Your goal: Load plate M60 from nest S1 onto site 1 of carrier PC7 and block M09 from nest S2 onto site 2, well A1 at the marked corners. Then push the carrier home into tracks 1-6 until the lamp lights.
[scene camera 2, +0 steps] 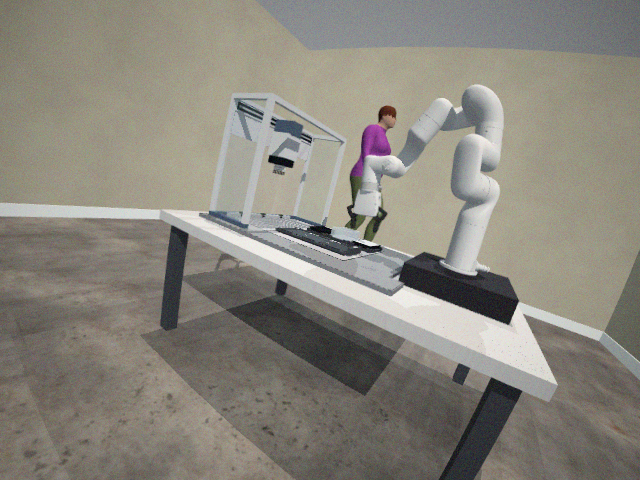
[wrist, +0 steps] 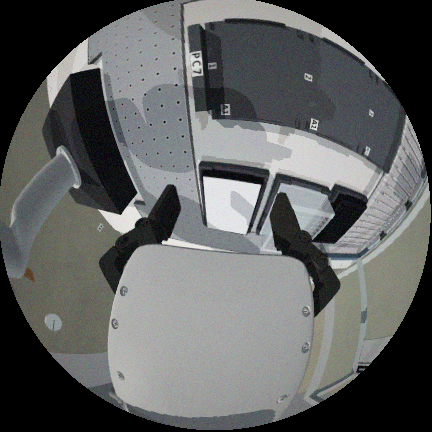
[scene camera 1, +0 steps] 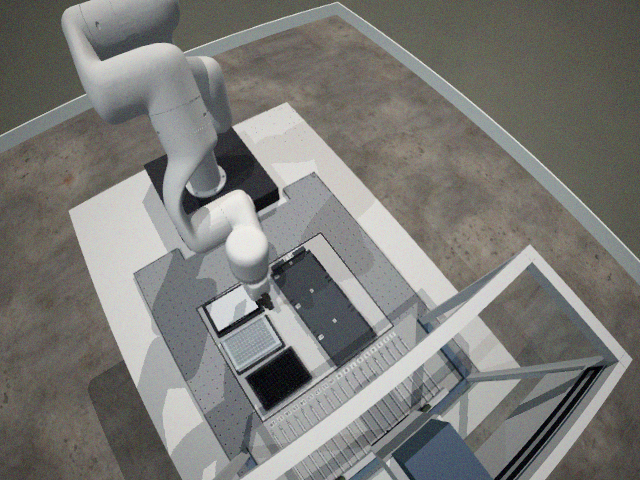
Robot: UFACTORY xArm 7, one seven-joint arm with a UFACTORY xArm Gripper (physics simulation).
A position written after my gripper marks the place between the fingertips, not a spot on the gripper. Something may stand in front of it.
My gripper [scene camera 2: 363, 230] is open, with nothing in its grasp. Also in view: a clear well plate [scene camera 1: 247, 345]. Also in view: a long dark carrier [scene camera 1: 341, 330].
The long dark carrier is seen too in scene camera 2 [scene camera 2: 343, 249] and in the wrist view [wrist: 251, 69]. The clear well plate shows as well in the wrist view [wrist: 313, 211]. My gripper is seen too in the wrist view [wrist: 225, 199].
